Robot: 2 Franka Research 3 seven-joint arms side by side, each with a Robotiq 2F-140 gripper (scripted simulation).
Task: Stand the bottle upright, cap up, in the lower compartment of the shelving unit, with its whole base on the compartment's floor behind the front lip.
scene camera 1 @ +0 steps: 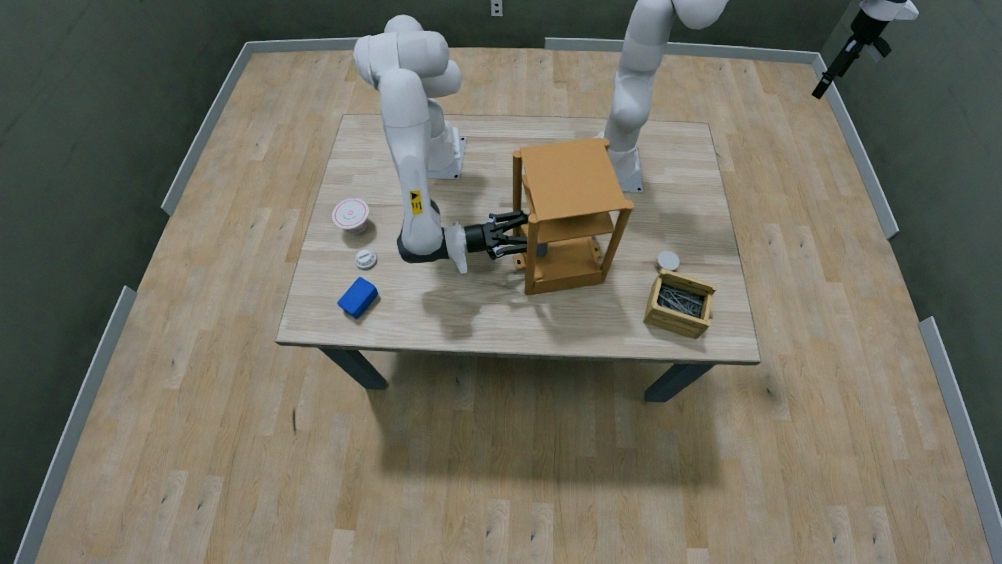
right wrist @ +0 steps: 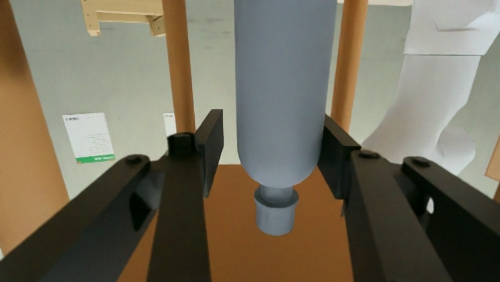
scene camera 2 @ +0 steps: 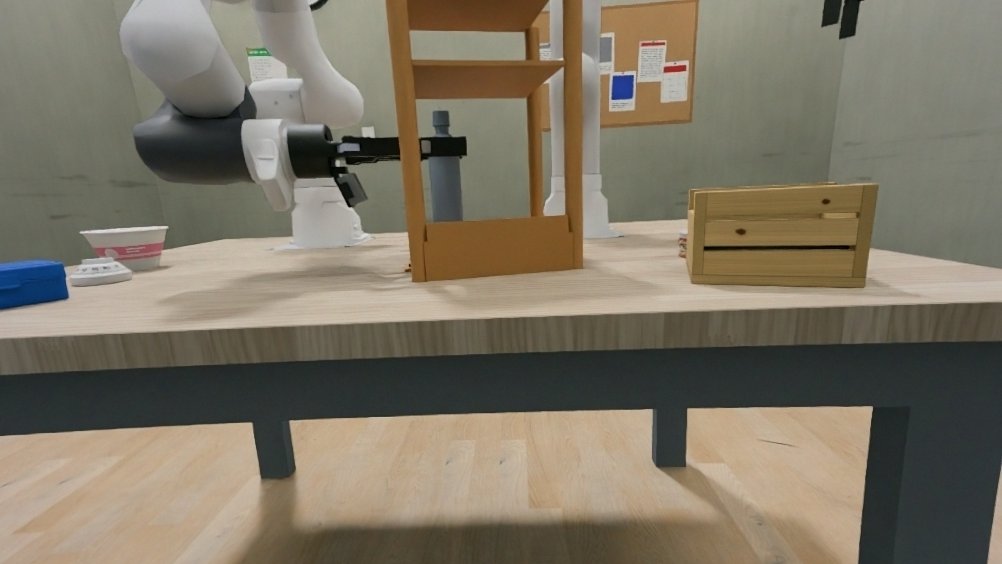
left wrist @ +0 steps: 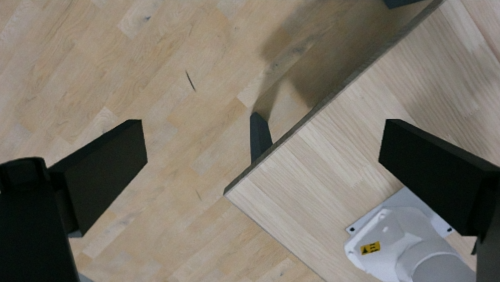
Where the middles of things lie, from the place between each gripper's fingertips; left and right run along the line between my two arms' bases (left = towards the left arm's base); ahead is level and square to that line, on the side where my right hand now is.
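The blue-grey bottle [scene camera 2: 445,180] is 10 mm below my right hand [scene camera 2: 463,148]. I see the orange-brown shelving unit [scene camera 2: 479,248] 60 mm to the left of my right hand, 20 mm behind it and 10 mm above it, and the blue box [scene camera 1: 359,296] is 190 mm ahead of my right hand, 530 mm to the right of it and 160 mm below it.
The orange-brown shelving unit is 730 mm to the right of my left hand [scene camera 1: 827,85], 410 mm ahead of it and 220 mm below it. As for the blue-grey bottle, it is 790 mm to the right of my left hand, 420 mm ahead of it and 240 mm below it.
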